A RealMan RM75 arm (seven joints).
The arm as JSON. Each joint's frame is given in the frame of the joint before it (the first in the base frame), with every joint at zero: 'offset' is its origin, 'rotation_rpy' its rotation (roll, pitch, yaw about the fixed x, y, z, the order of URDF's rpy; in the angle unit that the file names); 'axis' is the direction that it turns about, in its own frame. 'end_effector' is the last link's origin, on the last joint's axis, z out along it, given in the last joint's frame.
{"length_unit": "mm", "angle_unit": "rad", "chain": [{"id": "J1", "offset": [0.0, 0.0, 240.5], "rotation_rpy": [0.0, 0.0, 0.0], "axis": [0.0, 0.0, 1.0]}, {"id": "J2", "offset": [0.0, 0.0, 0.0], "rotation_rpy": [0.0, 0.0, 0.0], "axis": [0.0, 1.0, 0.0]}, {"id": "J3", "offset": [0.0, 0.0, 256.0], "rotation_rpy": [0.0, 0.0, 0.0], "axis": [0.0, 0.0, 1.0]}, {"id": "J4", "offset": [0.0, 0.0, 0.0], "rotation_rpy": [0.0, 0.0, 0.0], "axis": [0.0, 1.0, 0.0]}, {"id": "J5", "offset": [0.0, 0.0, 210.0], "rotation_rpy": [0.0, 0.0, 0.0], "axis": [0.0, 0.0, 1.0]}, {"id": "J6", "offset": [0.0, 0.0, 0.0], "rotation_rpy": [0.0, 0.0, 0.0], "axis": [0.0, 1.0, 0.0]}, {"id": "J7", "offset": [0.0, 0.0, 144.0], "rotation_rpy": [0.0, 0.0, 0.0], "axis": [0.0, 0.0, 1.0]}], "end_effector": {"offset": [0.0, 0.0, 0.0], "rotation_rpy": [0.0, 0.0, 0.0]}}
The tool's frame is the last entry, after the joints.
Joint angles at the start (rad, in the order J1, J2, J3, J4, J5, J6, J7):
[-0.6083, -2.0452, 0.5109, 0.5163, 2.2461, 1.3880, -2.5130]
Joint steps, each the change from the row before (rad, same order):
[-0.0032, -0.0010, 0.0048, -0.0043, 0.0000, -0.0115, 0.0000]
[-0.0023, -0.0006, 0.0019, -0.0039, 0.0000, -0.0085, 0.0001]
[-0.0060, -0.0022, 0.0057, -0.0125, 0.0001, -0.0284, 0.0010]
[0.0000, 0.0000, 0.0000, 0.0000, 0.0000, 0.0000, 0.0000]
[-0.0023, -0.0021, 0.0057, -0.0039, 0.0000, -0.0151, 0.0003]
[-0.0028, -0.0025, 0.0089, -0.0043, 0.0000, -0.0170, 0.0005]
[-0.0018, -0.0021, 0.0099, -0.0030, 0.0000, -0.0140, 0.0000]
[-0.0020, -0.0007, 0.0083, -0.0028, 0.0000, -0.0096, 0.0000]
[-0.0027, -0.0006, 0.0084, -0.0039, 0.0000, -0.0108, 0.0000]
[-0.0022, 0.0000, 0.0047, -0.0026, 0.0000, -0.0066, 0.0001]
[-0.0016, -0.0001, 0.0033, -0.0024, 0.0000, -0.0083, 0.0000]
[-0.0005, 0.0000, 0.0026, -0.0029, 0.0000, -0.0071, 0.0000]
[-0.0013, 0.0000, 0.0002, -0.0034, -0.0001, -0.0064, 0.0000]
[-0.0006, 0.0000, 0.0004, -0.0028, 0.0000, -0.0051, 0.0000]
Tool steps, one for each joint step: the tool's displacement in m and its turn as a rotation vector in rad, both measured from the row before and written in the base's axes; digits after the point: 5 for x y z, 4 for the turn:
[0.00022, 0.00113, -0.00159, 0.0008, 0.0060, 0.0014]
[0.00005, 0.00080, -0.00110, 0.0014, 0.0034, 0.0021]
[-0.00042, 0.00220, -0.00356, 0.0053, 0.0115, 0.0080]
[0.00000, 0.00000, 0.00000, 0.0000, 0.0000, 0.0000]
[-0.00021, 0.00101, -0.00197, 0.0022, 0.0083, 0.0029]
[-0.00006, 0.00105, -0.00249, 0.0008, 0.0107, 0.0016]
[-0.00013, 0.00064, -0.00220, -0.0009, 0.0103, 0.0007]
[0.00005, 0.00058, -0.00148, -0.0017, 0.0080, -0.0007]
[0.00012, 0.00074, -0.00163, -0.0016, 0.0084, -0.0005]
[0.00017, 0.00065, -0.00083, -0.0006, 0.0051, -0.0007]
[-0.00023, 0.00072, -0.00064, 0.0017, 0.0054, 0.0012]
[-0.00056, 0.00025, -0.00067, 0.0011, 0.0042, 0.0024]
[-0.00028, 0.00047, -0.00055, 0.0020, 0.0021, 0.0027]
[-0.00038, 0.00021, -0.00049, 0.0013, 0.0019, 0.0025]

